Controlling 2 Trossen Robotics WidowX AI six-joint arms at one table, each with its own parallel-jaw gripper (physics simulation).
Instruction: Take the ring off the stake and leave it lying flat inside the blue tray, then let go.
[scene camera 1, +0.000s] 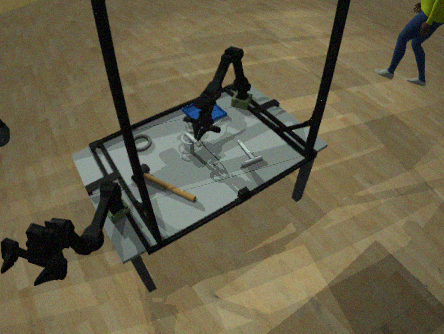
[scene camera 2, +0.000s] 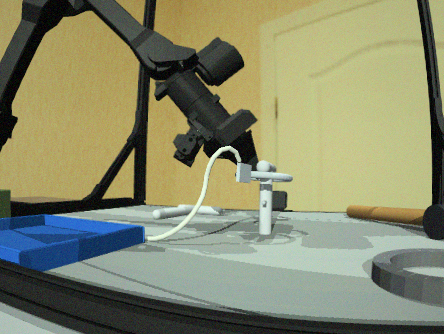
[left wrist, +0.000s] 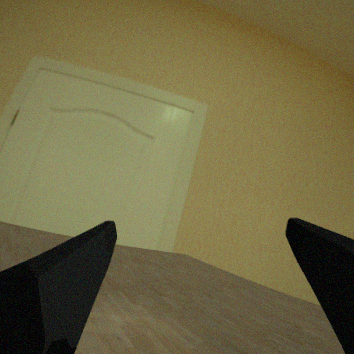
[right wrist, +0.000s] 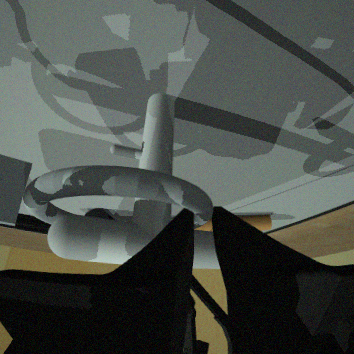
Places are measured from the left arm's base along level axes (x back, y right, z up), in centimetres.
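Pixels of known places: left gripper, fingertip midpoint: (scene camera 1: 17, 278) (left wrist: 201, 228); right gripper, fingertip midpoint: (right wrist: 201, 214); left arm's base, link origin: (scene camera 1: 115, 206); right arm's base, link origin: (scene camera 1: 242, 96).
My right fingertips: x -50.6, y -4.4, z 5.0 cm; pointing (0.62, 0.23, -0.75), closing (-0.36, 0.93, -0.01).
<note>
Ahead of a thing's pixels: the offset from my right fingertips to its top centre. "pt": to the spot under its first point.
The white ring {dy -5.1, dx +0.6, dz +1.8 cm} (scene camera 2: 286, 178) (right wrist: 95, 181) hangs level around the upper part of the white stake {dy -0.8, dx +1.4, dz +2.4 cm} (scene camera 2: 265, 212) (right wrist: 159, 130), just below its crossbar, well above the table. My right gripper (scene camera 2: 254, 168) (right wrist: 201, 214) is shut on the ring's edge. A small grey block {pt dy -9.8, dx -1.0, dz +0.4 cm} (scene camera 2: 243, 173) (right wrist: 12, 190) sits at the ring's rim with a pale cord {pt dy -13.5, dx -5.4, dz -1.5 cm} (scene camera 2: 204, 187) running down to the table beside the blue tray {dy -23.5, dx -23.7, dz -6.6 cm} (scene camera 1: 218, 113) (scene camera 2: 100, 243). No ring lies in the tray's visible part. My left gripper (scene camera 1: 20, 278) (left wrist: 201, 228) is open and empty, out beyond the table's left end.
A hammer {dy +7.3, dx +25.4, dz -3.8 cm} (scene camera 1: 172, 189) (scene camera 2: 385, 214) with an orange handle lies toward the front left. A thick grey ring {dy -26.2, dx +18.6, dz -7.3 cm} (scene camera 1: 149, 143) (scene camera 2: 395, 286) lies at the back left. A white T-shaped thing {dy +15.5, dx -18.5, dz -6.9 cm} (scene camera 1: 251, 161) (scene camera 2: 180, 213) lies right of the stake. Black frame posts (scene camera 1: 330, 75) rise from the table's edges.
</note>
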